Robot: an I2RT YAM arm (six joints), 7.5 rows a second.
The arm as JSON. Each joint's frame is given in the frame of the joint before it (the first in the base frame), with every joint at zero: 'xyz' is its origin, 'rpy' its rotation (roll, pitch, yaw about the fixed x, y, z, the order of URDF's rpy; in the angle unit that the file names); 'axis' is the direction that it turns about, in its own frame. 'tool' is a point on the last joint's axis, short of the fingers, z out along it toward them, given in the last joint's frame.
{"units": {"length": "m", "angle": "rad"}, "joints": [
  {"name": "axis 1", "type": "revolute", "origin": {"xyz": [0.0, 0.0, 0.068], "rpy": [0.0, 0.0, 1.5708]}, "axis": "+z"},
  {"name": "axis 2", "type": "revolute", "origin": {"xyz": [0.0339, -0.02, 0.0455], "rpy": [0.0, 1.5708, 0.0]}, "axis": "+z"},
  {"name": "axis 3", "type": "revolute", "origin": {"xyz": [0.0, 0.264, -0.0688], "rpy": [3.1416, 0.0, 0.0]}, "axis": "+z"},
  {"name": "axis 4", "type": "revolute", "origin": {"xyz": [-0.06, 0.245, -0.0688], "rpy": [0.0, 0.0, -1.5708]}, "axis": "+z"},
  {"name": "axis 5", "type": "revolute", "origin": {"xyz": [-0.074, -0.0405, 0.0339], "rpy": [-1.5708, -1.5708, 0.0]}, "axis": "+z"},
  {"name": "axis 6", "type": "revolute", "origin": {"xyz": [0.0, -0.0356, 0.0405], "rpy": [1.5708, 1.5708, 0.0]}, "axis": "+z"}
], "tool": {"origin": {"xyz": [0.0, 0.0, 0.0], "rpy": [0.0, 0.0, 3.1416]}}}
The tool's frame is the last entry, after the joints.
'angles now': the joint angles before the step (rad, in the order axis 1, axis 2, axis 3, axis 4, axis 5, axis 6). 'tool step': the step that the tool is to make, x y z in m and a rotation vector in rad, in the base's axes. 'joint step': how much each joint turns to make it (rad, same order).
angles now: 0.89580, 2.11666, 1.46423, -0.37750, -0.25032, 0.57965
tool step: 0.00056, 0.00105, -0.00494, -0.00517, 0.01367, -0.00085
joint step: 0.00003, 0.01465, 0.00457, -0.00133, -0.00595, 0.00470
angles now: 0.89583, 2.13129, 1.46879, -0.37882, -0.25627, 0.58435
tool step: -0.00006, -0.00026, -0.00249, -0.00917, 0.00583, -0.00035
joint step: -0.00017, 0.00569, 0.00096, -0.00619, 0.00111, -0.00045
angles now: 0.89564, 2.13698, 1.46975, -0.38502, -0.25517, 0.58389
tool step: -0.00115, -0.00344, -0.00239, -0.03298, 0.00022, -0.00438
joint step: -0.00132, -0.00175, -0.00628, -0.02315, 0.01939, -0.00744
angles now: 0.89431, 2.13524, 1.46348, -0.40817, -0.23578, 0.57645
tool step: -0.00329, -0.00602, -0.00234, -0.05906, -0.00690, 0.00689
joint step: 0.00001, -0.00824, -0.01235, -0.04324, 0.03472, -0.02583
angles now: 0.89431, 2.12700, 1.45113, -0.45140, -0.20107, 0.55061
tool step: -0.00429, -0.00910, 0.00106, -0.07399, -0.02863, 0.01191
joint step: -0.00079, -0.02381, -0.02293, -0.04754, 0.05751, -0.04019
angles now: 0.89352, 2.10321, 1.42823, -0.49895, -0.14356, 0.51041
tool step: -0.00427, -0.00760, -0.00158, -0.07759, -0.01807, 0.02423
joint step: 0.00080, -0.01198, -0.01557, -0.05090, 0.04999, -0.04480
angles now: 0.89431, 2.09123, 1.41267, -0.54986, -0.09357, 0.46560
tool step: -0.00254, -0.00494, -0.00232, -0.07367, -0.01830, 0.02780
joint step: 0.00154, -0.00043, -0.00298, -0.04653, 0.04913, -0.04390
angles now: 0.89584, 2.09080, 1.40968, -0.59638, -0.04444, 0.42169
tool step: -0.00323, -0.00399, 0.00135, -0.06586, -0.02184, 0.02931
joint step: 0.00439, -0.00771, -0.00104, -0.04538, 0.04921, -0.03972
